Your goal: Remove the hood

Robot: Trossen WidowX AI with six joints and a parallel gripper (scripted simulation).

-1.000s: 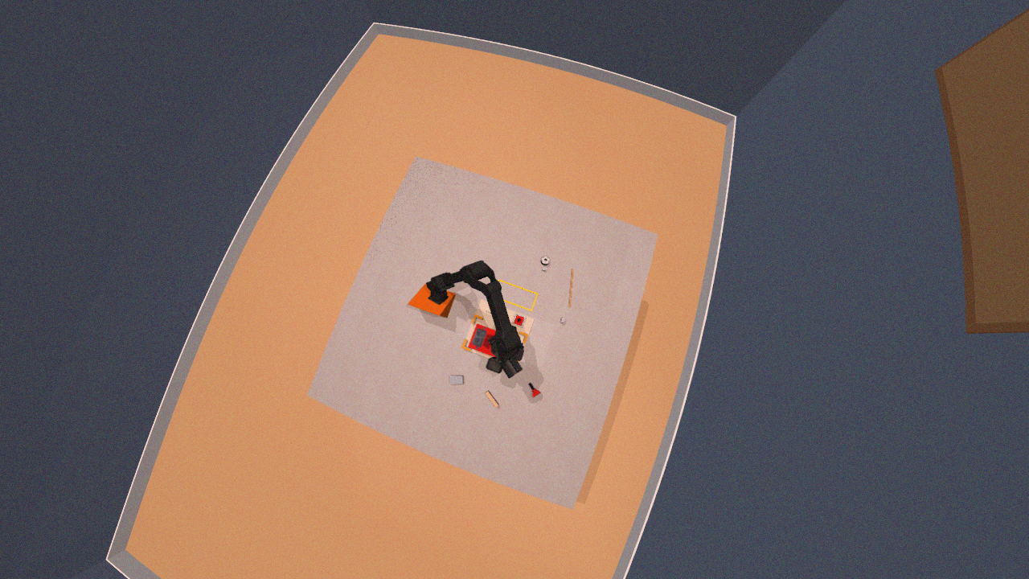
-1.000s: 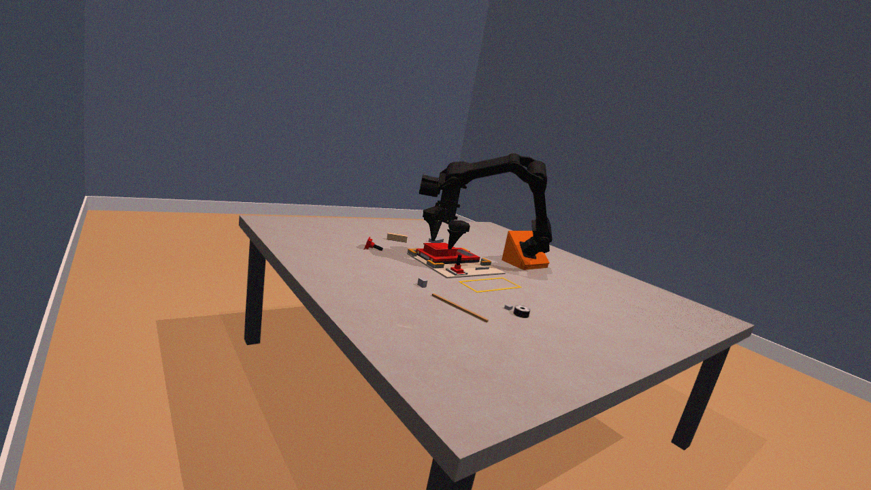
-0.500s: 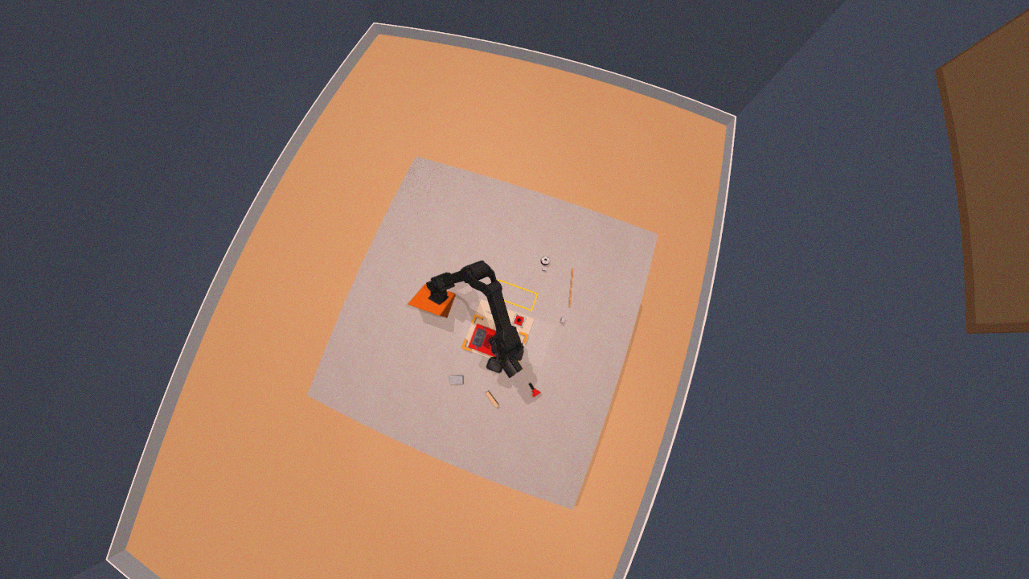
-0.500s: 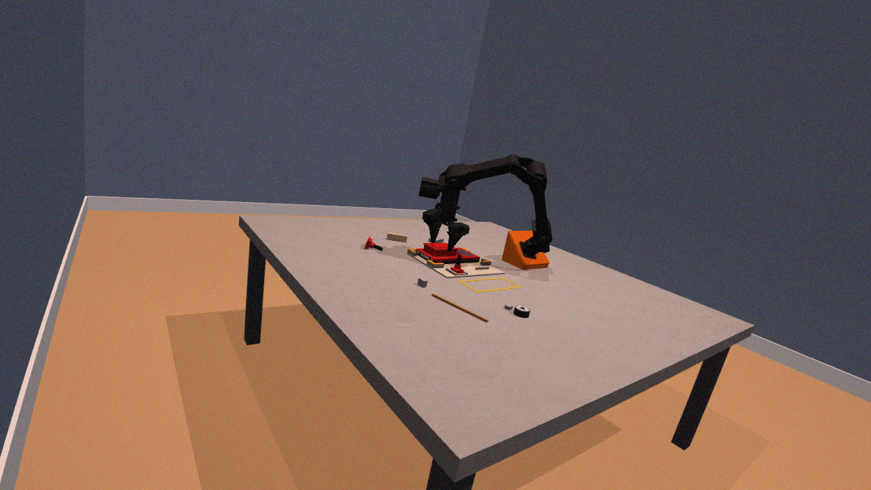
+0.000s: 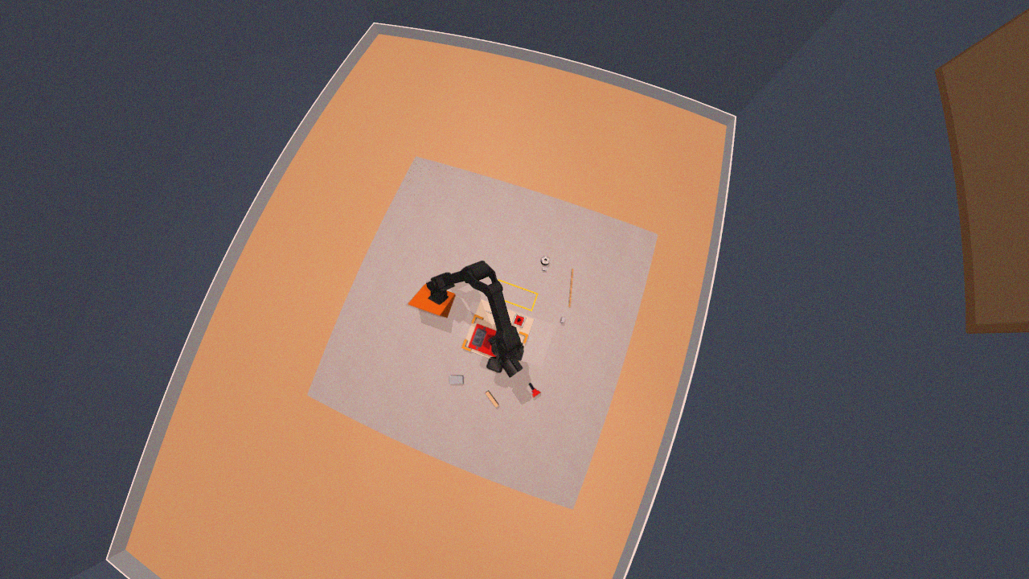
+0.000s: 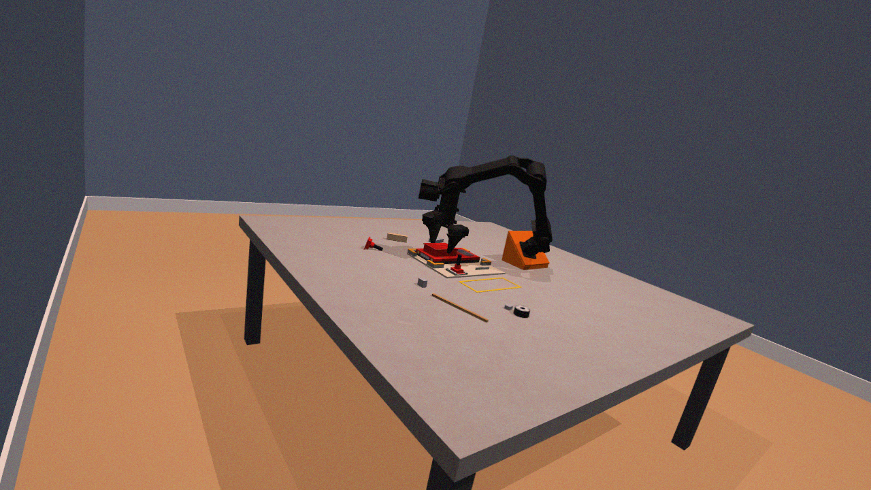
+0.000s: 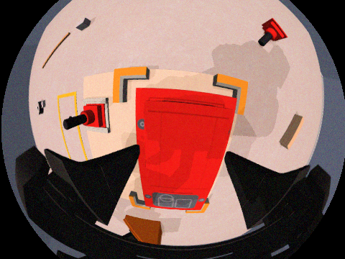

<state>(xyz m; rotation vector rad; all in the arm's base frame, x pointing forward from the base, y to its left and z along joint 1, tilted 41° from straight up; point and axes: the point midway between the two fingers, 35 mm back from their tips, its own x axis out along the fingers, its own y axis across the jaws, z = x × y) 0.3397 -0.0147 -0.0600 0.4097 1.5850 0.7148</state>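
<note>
My gripper tip is right at the red hood. Also, from my gripper tip: tan block (22 cm to the right, 6 cm ahead, 3 cm below); thin wooden stick (37 cm to the left, 14 cm ahead, 4 cm below); white wheel (43 cm to the left, 3 cm below, 1 cm behind).
</note>
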